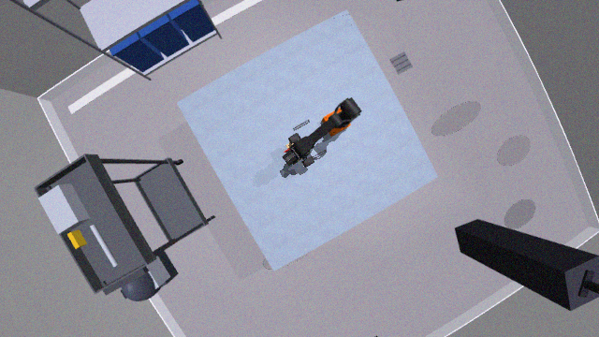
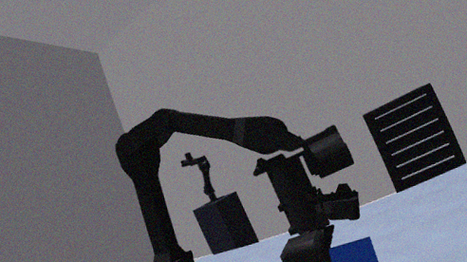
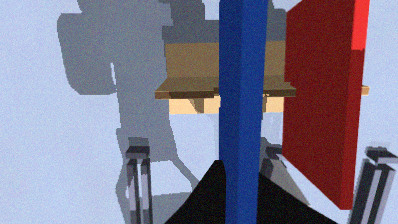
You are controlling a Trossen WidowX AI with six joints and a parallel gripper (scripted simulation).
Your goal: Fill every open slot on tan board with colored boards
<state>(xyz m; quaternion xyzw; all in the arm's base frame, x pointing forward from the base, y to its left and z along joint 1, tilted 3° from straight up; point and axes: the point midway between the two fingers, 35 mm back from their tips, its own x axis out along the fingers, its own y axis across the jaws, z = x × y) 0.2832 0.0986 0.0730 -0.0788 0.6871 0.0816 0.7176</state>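
My gripper tip is now 40 mm short of the red board, 40 mm to the left of it and 40 mm above it. Also, from my gripper tip: blue board (30 mm ahead, 10 mm to the left); tan board (30 mm ahead, 20 mm to the right, 70 mm below).
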